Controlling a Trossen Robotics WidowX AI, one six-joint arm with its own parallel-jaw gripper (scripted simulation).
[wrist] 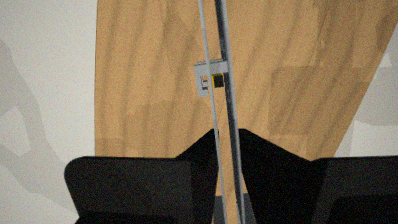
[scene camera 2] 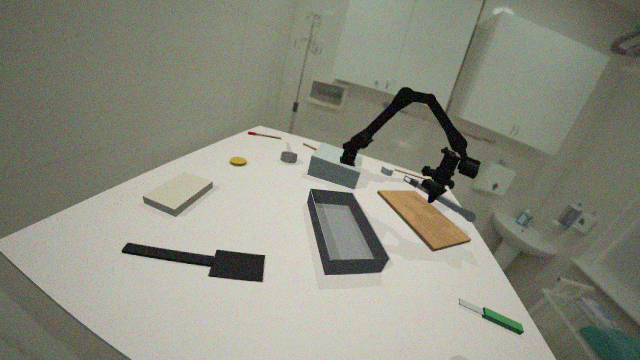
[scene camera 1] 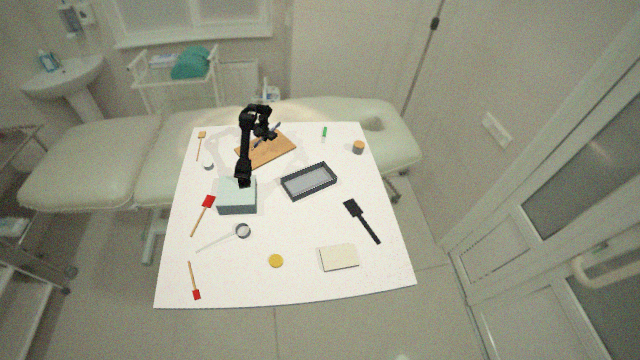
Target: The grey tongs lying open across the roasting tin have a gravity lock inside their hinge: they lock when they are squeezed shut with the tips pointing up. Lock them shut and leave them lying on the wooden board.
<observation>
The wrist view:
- gripper: 227, 135
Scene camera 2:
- gripper: 429, 202
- cream block: 173, 197
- black spatula: 233, 265
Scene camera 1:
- cream block: 334, 258
</observation>
